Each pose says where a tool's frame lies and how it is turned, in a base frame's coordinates. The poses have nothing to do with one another.
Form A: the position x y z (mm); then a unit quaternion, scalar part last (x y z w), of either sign.
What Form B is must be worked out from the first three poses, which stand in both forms.
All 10 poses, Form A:
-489 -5 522 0.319 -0.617 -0.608 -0.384
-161 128 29 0.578 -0.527 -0.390 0.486
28 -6 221 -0.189 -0.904 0.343 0.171
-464 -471 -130 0.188 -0.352 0.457 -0.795
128 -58 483 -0.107 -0.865 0.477 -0.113
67 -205 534 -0.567 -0.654 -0.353 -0.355
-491 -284 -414 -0.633 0.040 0.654 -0.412
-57 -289 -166 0.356 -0.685 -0.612 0.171
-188 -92 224 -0.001 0.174 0.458 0.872
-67 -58 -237 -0.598 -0.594 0.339 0.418
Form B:
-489 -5 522 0.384 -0.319 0.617 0.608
-161 128 29 0.486 0.578 -0.527 -0.390
28 -6 221 0.171 -0.189 -0.904 0.343
-464 -471 -130 0.795 -0.188 0.352 -0.457
128 -58 483 0.113 0.107 0.865 -0.477
67 -205 534 0.355 0.567 0.654 0.353
-491 -284 -414 0.412 0.633 -0.040 -0.654
-57 -289 -166 0.171 0.356 -0.685 -0.612
-188 -92 224 0.872 -0.001 0.174 0.458
-67 -58 -237 0.418 -0.598 -0.594 0.339

